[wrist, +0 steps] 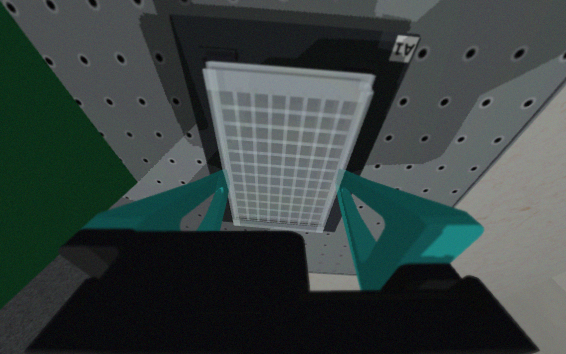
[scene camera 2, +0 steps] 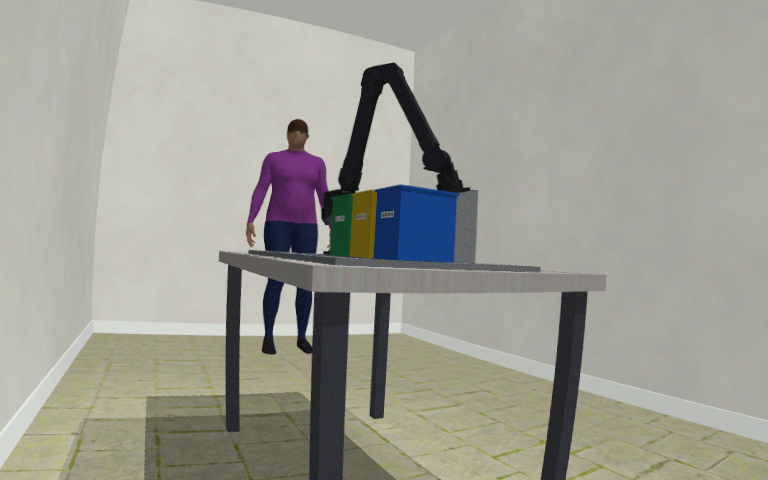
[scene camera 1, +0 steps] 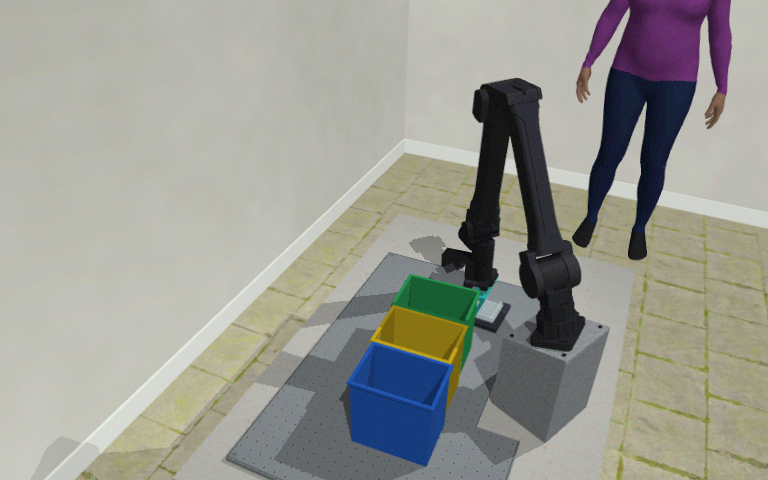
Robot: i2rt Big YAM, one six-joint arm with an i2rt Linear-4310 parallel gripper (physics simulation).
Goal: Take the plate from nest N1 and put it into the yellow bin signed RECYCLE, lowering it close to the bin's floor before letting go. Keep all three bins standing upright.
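Pixels of known places: gripper, fingertip midpoint: (wrist: 282, 176) (scene camera 1: 478, 306); arm's base, link origin: (scene camera 1: 558, 333).
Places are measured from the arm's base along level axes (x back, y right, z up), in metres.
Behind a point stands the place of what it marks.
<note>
The clear plate (scene camera 1: 489, 310) {x -0.225, y 0.226, z -0.191 m} (wrist: 287, 145) {x -0.286, y 0.235, z -0.199 m} with a grid of square wells lies flat in the dark nest (scene camera 1: 492, 326) {x -0.197, y 0.183, z -0.203 m} (wrist: 384, 95) {x -0.322, y 0.286, z -0.203 m}, whose small white label stands upside down in the wrist view and looks like A1. My gripper (scene camera 1: 483, 296) {x -0.260, y 0.234, z -0.198 m} (wrist: 282, 176) {x -0.260, y 0.234, z -0.198 m} points down over the plate, its teal fingers against the plate's two long sides, shut on it. In scene camera 2 the plate is hidden behind the bins. The yellow bin (scene camera 1: 417, 338) {x -0.299, y -0.057, z -0.108 m} (scene camera 2: 362, 233) {x -0.351, y -0.136, z -0.150 m} stands upright between the other two bins; its sign is too small to read.
The green bin (scene camera 1: 436, 294) {x -0.317, y 0.073, z -0.072 m} (scene camera 2: 341, 240) {x -0.373, y -0.014, z -0.169 m} stands upright between the nest and the yellow bin, close to the gripper. The blue bin (scene camera 1: 396, 421) {x -0.220, y -0.297, z -0.106 m} (scene camera 2: 427, 226) {x -0.239, y -0.300, z -0.128 m} stands upright on the yellow bin's other side. The grey arm pedestal (scene camera 1: 526, 379) {x -0.032, y -0.069, z -0.091 m} (scene camera 2: 466, 226) {x 0.009, y -0.083, z -0.102 m} stands beside them. A person (scene camera 1: 651, 113) (scene camera 2: 294, 192) stands beyond the table.
</note>
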